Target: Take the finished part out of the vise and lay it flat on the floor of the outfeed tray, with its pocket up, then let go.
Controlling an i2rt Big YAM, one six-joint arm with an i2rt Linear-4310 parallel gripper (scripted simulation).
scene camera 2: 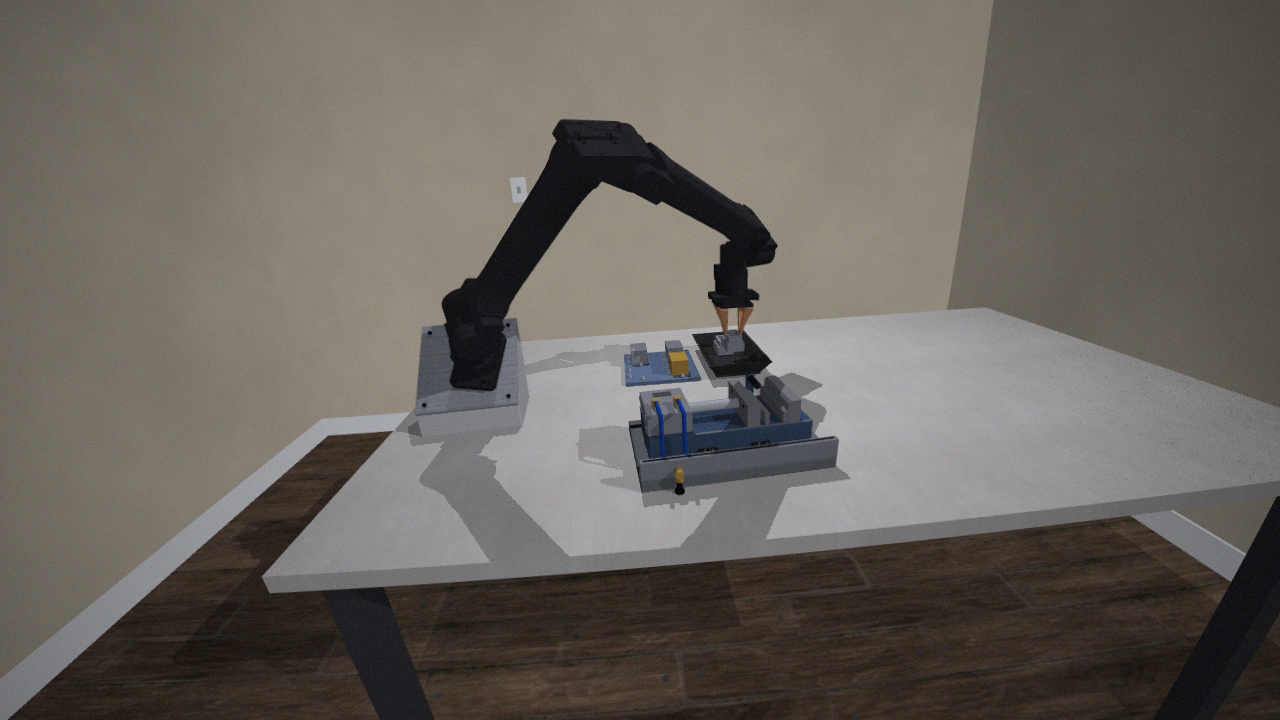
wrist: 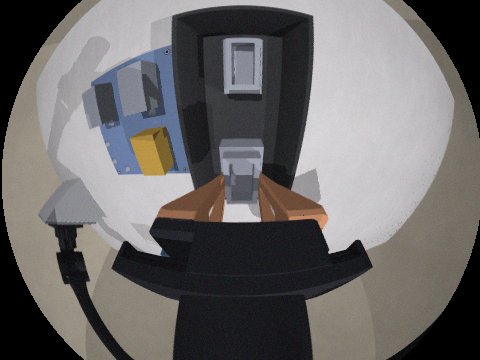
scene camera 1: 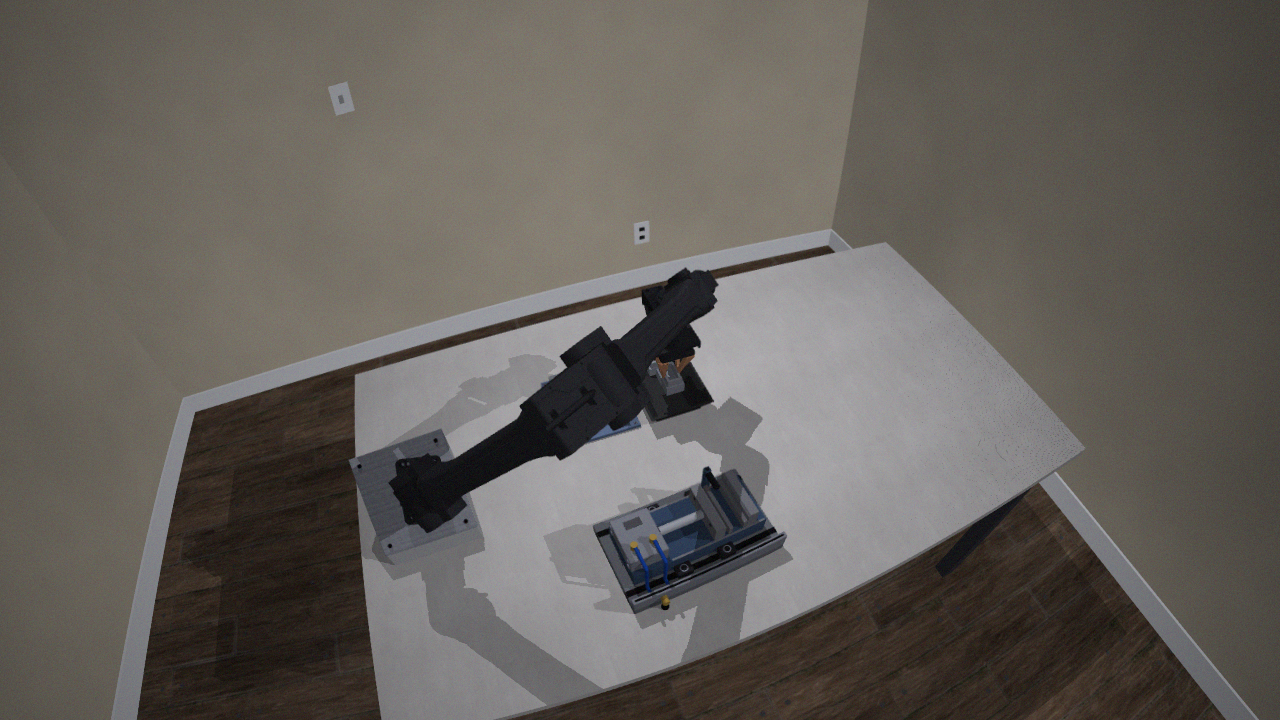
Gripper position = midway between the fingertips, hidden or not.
I see my gripper (scene camera 2: pixel 732 335), a yellow block (wrist: pixel 151 146) and a blue fixture plate (wrist: pixel 124 128).
My gripper shows as well in the wrist view (wrist: pixel 241 178) and in scene camera 1 (scene camera 1: pixel 670 373).
